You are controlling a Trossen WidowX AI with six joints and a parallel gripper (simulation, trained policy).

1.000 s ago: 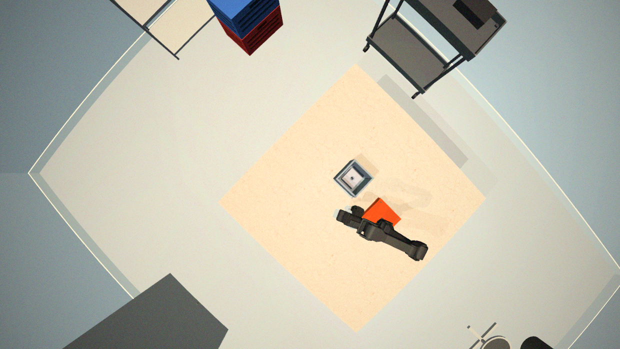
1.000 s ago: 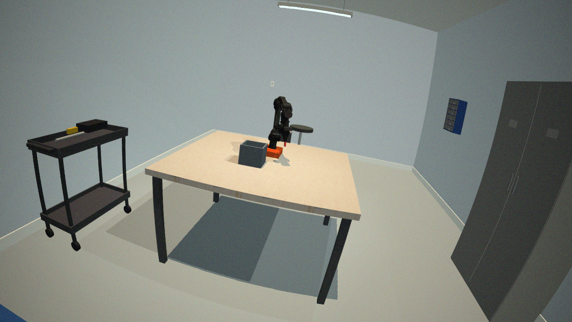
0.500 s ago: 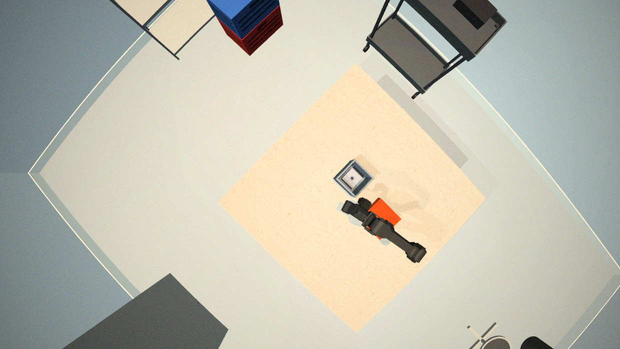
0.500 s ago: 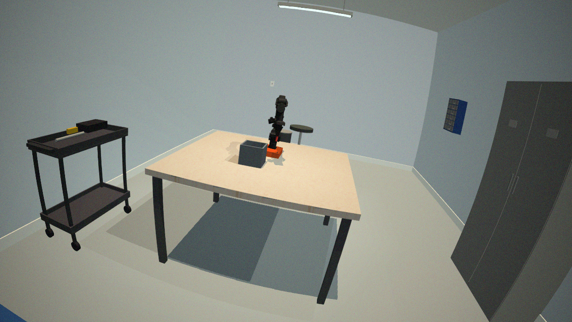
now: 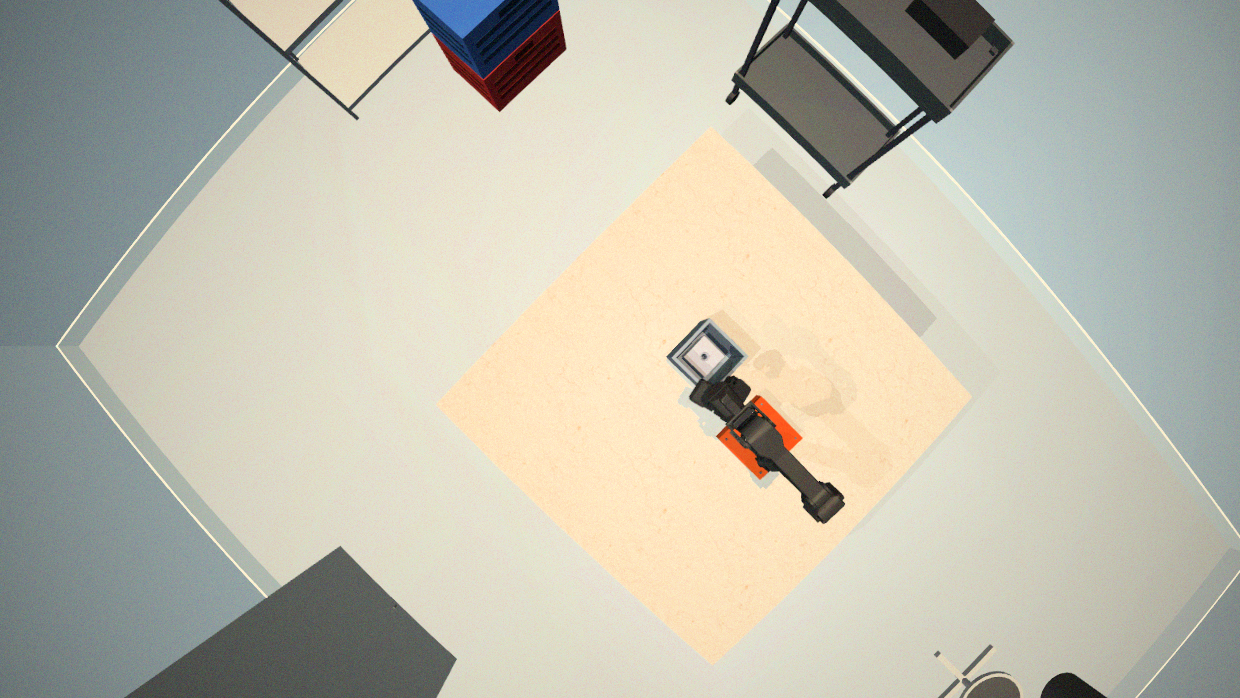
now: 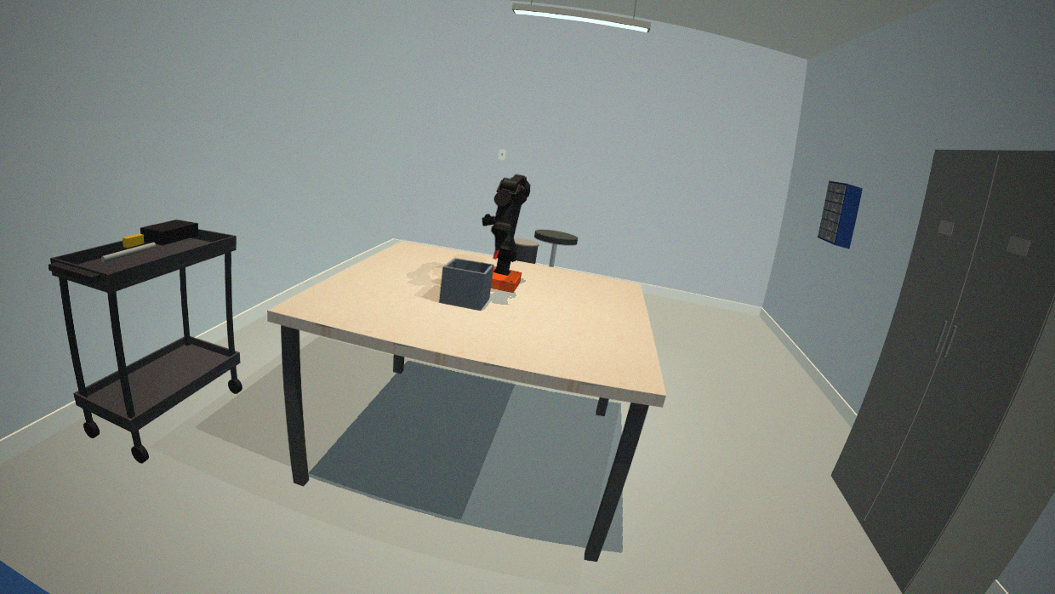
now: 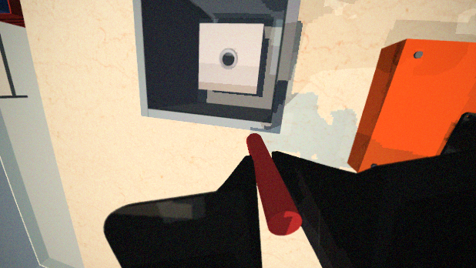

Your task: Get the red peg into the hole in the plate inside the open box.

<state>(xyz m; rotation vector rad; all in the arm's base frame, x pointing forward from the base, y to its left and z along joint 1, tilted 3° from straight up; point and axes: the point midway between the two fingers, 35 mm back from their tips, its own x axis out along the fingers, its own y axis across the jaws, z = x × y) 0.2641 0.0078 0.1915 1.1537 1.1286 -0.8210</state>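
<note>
Right now my gripper tip is 150 mm above the pale plate, 80 mm to the left of it and 70 mm short of it. The rest, counted from my gripper tip: red peg 10 mm above.
</note>
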